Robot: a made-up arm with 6 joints.
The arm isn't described. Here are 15 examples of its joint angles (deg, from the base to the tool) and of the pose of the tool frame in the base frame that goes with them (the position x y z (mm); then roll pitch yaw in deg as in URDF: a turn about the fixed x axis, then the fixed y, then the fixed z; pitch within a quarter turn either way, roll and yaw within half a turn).
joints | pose
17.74 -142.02 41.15 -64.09 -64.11 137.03 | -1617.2 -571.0 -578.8 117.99 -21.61 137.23
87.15 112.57 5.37 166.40 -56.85 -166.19 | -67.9 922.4 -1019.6 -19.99 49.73 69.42
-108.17 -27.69 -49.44 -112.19 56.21 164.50 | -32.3 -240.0 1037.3 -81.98 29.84 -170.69
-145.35 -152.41 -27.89 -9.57 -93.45 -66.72 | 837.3 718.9 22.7 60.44 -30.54 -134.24
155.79 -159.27 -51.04 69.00 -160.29 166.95 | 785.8 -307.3 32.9 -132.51 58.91 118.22
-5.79 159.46 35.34 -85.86 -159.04 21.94 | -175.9 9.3 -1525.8 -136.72 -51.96 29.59
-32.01 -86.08 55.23 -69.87 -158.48 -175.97 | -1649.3 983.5 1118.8 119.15 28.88 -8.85
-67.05 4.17 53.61 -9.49 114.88 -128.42 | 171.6 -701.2 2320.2 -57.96 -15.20 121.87
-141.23 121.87 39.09 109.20 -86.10 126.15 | -989.6 -844.2 -1214.1 60.67 1.50 148.29
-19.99 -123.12 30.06 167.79 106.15 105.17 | -1747.9 757.5 71.8 59.23 -45.42 -3.17
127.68 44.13 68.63 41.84 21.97 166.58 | -967.6 1395.4 1728.8 141.38 -39.66 146.59
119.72 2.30 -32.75 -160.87 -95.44 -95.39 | -488.5 632.7 1060.4 -112.90 -55.53 154.92
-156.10 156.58 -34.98 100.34 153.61 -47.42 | 405.1 156.5 -721.9 151.77 5.82 -130.03
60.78 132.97 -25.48 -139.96 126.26 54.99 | -63.3 70.2 -769.9 -156.79 -52.32 2.72
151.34 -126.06 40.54 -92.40 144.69 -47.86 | 1666.1 -916.2 -50.3 -51.90 9.53 115.50
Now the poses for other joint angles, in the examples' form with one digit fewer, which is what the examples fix.
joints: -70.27 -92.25 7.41 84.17 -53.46 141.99
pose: -529 1440 1214 -129.9 -36.9 -161.7
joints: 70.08 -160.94 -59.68 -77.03 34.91 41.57
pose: -140 -463 106 156.1 -51.2 -47.1
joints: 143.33 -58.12 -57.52 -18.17 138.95 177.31
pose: 179 5 1005 -20.6 -38.0 -21.6
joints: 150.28 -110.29 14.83 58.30 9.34 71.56
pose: 1596 -841 631 59.8 -49.3 -41.9
